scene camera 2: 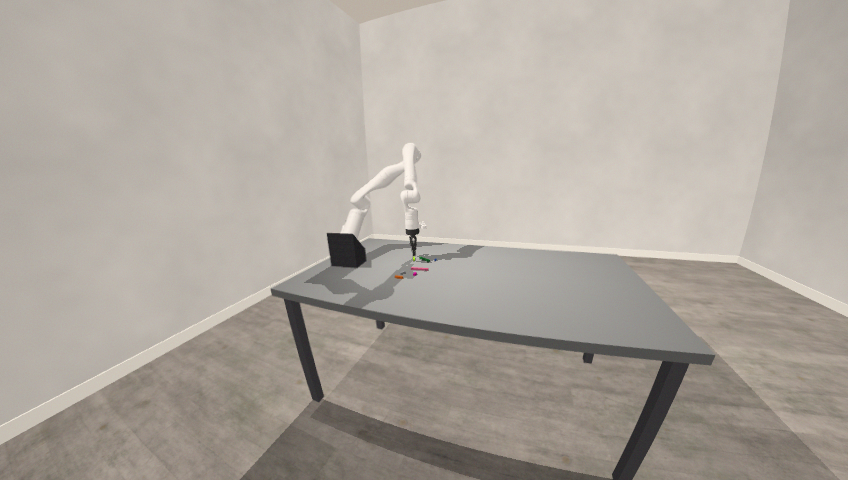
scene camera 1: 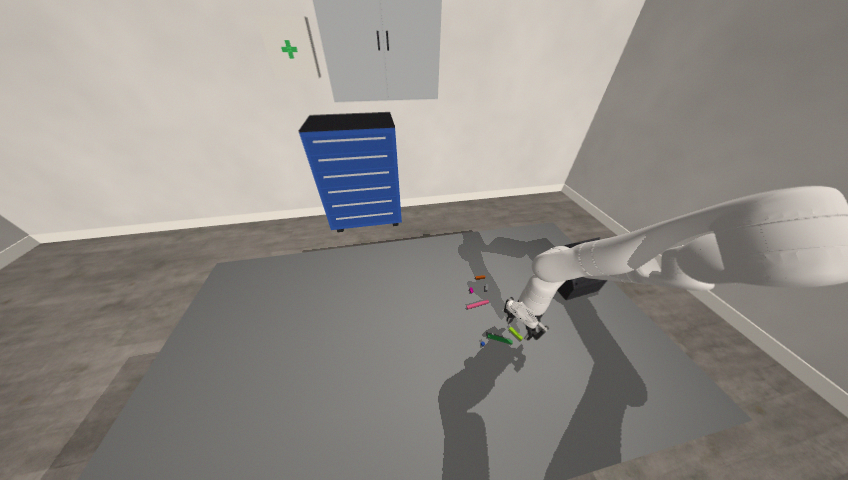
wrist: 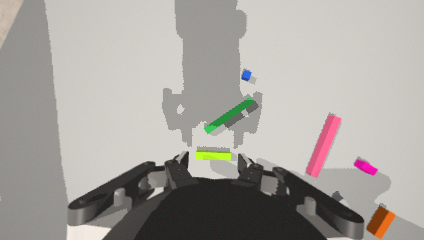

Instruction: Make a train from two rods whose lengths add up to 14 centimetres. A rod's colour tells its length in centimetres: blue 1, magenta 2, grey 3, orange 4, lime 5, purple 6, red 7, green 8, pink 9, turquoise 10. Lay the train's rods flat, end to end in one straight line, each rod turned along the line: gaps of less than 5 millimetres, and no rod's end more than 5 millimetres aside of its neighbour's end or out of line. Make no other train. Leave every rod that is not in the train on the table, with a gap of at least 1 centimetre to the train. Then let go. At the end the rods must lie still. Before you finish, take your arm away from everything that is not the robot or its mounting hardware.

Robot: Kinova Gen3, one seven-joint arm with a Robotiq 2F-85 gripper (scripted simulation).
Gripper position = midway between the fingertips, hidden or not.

Observation:
In view: the gripper [wrist: 213, 159] and a pink rod [wrist: 332, 123].

